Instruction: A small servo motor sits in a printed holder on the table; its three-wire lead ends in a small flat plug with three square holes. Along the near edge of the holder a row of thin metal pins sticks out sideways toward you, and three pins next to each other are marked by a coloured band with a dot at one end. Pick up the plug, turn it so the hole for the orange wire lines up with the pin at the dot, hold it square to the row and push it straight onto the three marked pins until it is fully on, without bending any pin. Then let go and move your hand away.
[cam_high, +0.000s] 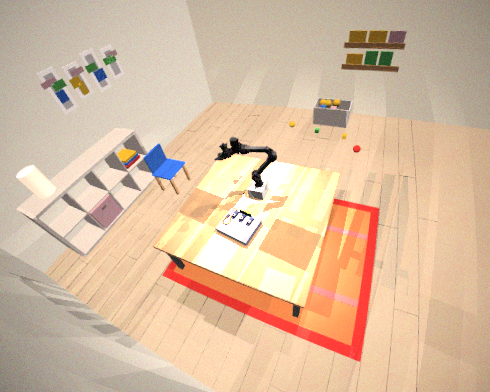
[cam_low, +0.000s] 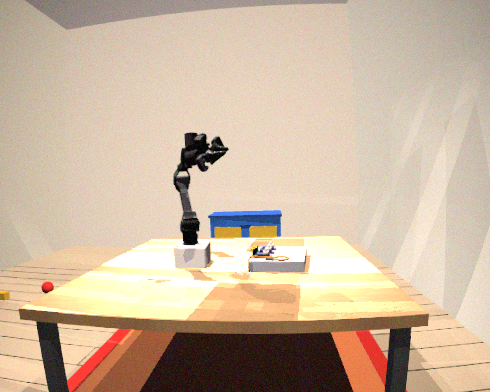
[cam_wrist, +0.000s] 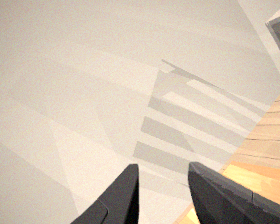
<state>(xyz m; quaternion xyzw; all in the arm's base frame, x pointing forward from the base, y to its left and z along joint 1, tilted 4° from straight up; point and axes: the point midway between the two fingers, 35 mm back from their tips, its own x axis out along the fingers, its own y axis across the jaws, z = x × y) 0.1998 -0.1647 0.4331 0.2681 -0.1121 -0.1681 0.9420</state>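
Right now the yellow band is 44 cm below my gripper tip, 25 cm to the left of it and 7 cm ahead of it. Also, from my gripper tip: servo motor 47 cm below, 23 cm to the left, 12 cm ahead; then printed holder 49 cm below, 23 cm ahead, 22 cm to the left.
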